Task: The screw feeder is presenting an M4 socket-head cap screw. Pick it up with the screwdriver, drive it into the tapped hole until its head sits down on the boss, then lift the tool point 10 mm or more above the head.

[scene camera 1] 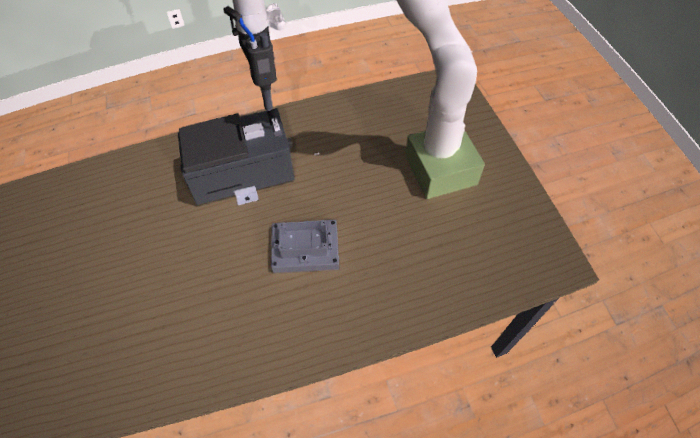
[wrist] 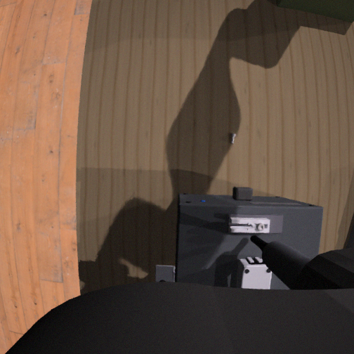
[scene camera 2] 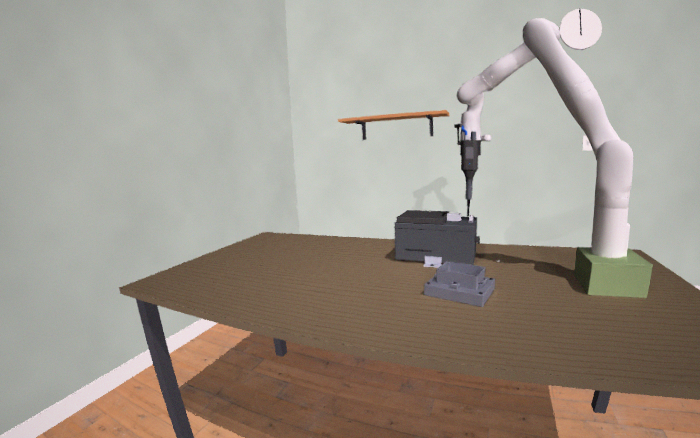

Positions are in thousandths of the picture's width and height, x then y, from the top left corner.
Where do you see a grey fixture block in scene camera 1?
452, 602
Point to a dark lid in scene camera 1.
295, 330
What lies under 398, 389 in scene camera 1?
A dark screw feeder.
